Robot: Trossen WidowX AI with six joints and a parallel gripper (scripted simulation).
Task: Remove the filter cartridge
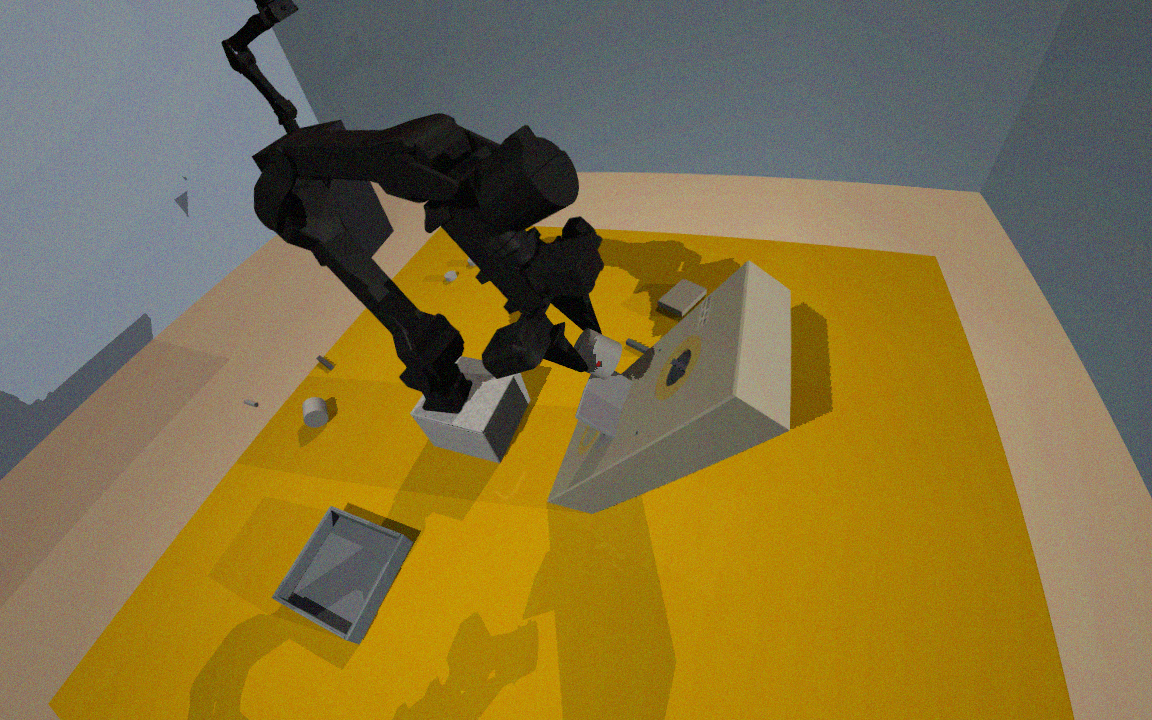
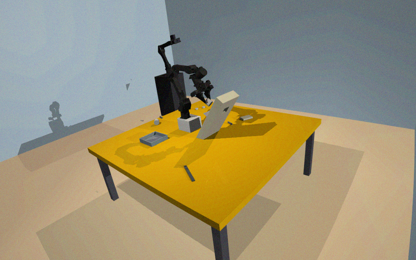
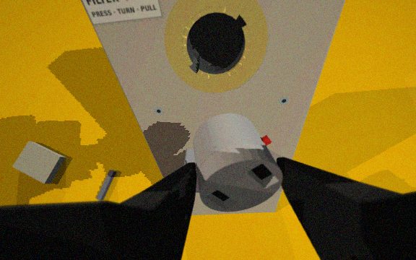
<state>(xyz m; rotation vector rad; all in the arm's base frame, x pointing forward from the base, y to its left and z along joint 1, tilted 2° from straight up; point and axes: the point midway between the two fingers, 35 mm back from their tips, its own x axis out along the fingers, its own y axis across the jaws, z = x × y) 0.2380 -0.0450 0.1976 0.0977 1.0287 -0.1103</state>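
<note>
My gripper tip is 360 mm past the tray, 250 mm above it and 230 mm to the left of it. Round my gripper tip: flat white pad 390 mm to the left, 250 mm below, 100 mm ahead; beige service panel 90 mm below, 60 mm ahead; round grey filter cartridge right at my gripper tip.
</note>
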